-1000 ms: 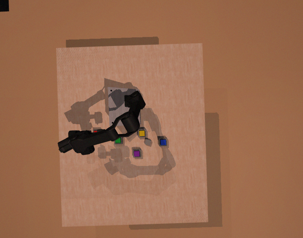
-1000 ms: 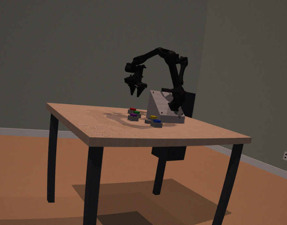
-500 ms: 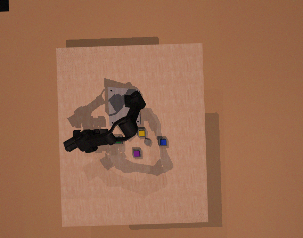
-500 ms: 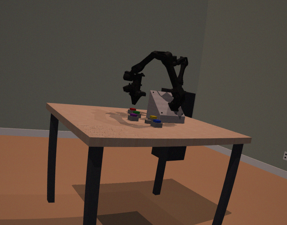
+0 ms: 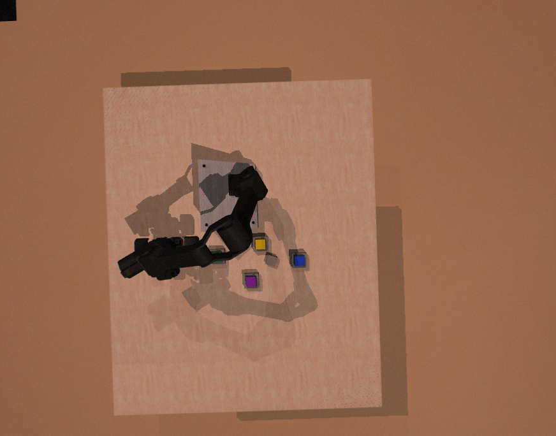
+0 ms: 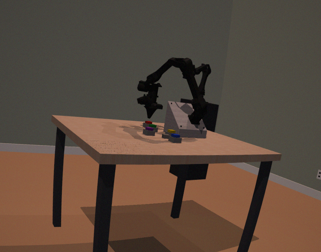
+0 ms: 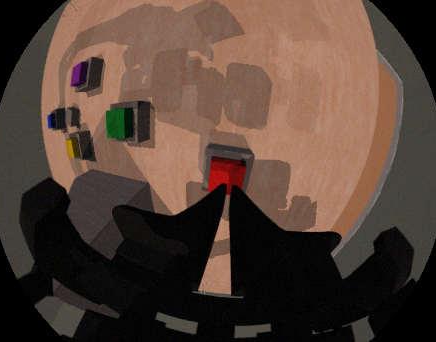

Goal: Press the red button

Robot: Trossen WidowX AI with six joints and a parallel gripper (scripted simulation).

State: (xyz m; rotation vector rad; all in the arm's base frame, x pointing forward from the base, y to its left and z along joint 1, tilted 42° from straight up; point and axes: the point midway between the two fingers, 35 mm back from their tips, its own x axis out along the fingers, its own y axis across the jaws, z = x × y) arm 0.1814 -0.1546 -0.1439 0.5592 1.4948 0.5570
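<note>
My gripper tip is now 2 cm above the red button. From my gripper tip the other things lie so: green button: 13 cm to the left, 4 cm ahead, 2 cm below; purple button: 24 cm to the left, 13 cm ahead, 2 cm below; yellow button: 27 cm to the left, 2 cm below, 1 cm ahead.
</note>
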